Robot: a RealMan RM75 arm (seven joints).
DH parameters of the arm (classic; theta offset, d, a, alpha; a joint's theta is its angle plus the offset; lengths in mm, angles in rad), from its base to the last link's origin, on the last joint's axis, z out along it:
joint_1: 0 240.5 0 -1.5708
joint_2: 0 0 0 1.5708
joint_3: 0 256 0 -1.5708
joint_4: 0 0 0 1.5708
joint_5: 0 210 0 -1.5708
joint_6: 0 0 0 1.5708
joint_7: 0 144 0 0
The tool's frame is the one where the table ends.
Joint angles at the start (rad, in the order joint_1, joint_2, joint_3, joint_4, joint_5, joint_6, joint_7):
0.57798 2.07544 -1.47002 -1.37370 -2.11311 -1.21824 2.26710
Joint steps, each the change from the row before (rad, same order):
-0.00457 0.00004 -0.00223 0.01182 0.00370 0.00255 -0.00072
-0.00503 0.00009 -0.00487 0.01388 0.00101 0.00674 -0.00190
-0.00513 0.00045 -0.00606 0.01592 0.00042 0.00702 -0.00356
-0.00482 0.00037 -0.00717 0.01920 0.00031 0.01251 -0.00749
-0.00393 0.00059 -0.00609 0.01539 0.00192 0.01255 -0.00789
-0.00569 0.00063 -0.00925 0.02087 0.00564 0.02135 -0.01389
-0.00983 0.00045 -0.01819 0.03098 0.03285 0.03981 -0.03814
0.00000 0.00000 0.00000 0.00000 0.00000 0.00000 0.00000
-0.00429 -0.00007 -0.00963 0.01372 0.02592 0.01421 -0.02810
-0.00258 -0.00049 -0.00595 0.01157 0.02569 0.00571 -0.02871
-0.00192 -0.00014 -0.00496 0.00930 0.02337 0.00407 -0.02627
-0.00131 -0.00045 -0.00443 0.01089 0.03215 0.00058 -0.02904
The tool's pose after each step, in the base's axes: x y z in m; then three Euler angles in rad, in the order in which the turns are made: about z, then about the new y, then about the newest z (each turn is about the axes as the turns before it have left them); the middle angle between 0 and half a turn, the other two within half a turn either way. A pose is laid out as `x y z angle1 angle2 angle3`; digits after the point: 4 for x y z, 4 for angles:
0.1047 0.3655 -0.0224 1.8425 2.8016 -0.9516
0.1091 0.3652 -0.0249 1.8266 2.8058 -0.9548
0.1140 0.3646 -0.0281 1.8068 2.8118 -0.9625
0.1194 0.3645 -0.0315 1.7833 2.8147 -0.9760
0.1234 0.3646 -0.0343 1.7698 2.8149 -0.9832
0.1284 0.3648 -0.0381 1.7589 2.8118 -0.9882
0.1332 0.3644 -0.0441 1.8031 2.8031 -0.9469
0.1332 0.3644 -0.0441 1.8031 2.8031 -0.9469
0.1341 0.3633 -0.0471 1.8494 2.8028 -0.9101
0.1344 0.3619 -0.0493 1.8994 2.8053 -0.8716
0.1343 0.3607 -0.0510 1.9477 2.8066 -0.8347
0.1334 0.3590 -0.0528 2.0195 2.8083 -0.7733

